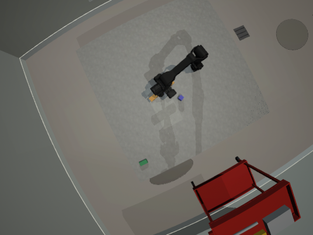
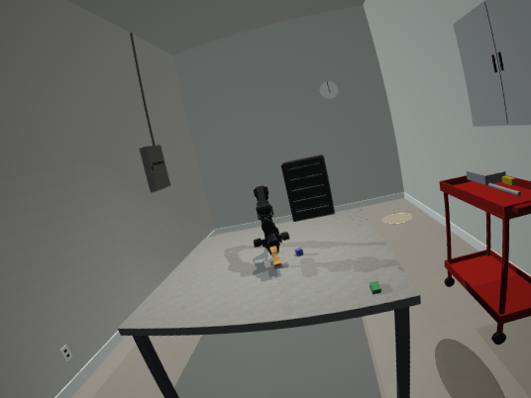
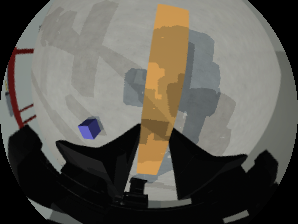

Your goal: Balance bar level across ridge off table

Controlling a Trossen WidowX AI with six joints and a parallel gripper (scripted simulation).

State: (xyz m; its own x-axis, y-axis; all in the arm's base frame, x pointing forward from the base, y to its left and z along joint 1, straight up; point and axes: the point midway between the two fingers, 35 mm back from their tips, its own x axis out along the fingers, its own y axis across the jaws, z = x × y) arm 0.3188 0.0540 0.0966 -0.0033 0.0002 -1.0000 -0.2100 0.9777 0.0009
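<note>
The orange bar lies 3 cm ahead of my gripper tip and 1 cm to the left of it. Round my gripper tip: blue cube 9 cm behind, 12 cm to the left, 5 cm below; green block 42 cm ahead, 45 cm to the left, 5 cm below.
</note>
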